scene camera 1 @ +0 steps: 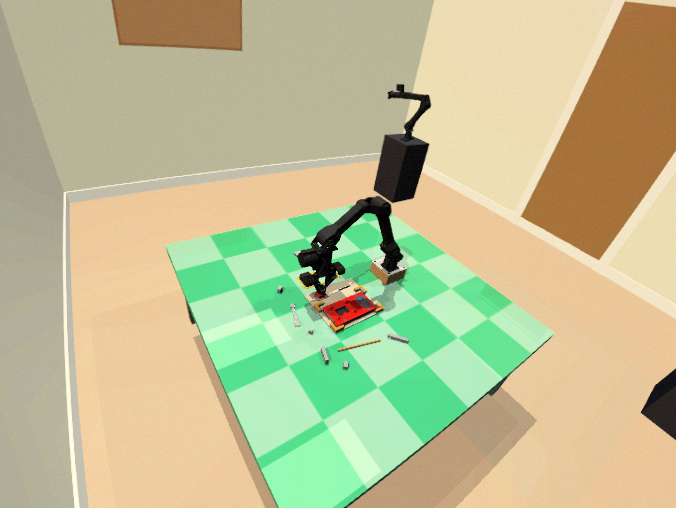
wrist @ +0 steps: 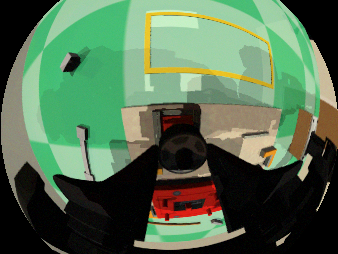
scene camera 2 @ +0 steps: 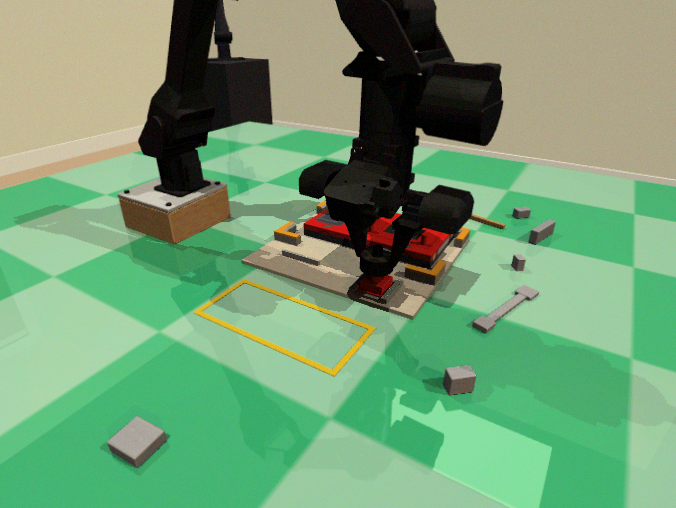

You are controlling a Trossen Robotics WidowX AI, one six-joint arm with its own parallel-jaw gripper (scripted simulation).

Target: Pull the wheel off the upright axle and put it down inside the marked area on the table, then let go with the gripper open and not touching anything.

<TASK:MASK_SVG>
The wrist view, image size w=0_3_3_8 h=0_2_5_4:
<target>gripper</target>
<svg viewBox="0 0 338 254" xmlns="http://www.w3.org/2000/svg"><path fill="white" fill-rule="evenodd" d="M13 179L17 199L37 235L63 252L283 254L317 213L329 178L329 163L317 152L310 160L306 178L301 180L301 159L267 171L216 144L208 144L206 162L220 199L226 231L244 228L245 233L220 243L186 249L134 247L134 240L145 241L158 171L158 144L101 182L53 175L56 186L69 200L65 212L44 191L43 179L28 162ZM289 235L286 237L285 241L283 241L283 243L279 244L277 247L275 241L281 240L282 237Z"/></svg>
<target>dark wheel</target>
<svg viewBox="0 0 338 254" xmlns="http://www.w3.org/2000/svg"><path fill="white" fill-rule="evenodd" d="M176 123L166 128L164 134L161 135L160 147L158 147L158 160L160 160L161 166L166 171L173 172L173 174L189 174L189 172L198 170L206 162L209 156L209 147L197 127L189 123ZM182 147L190 151L194 160L193 167L186 168L186 170L180 170L176 163L176 152L181 150Z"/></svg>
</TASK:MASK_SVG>
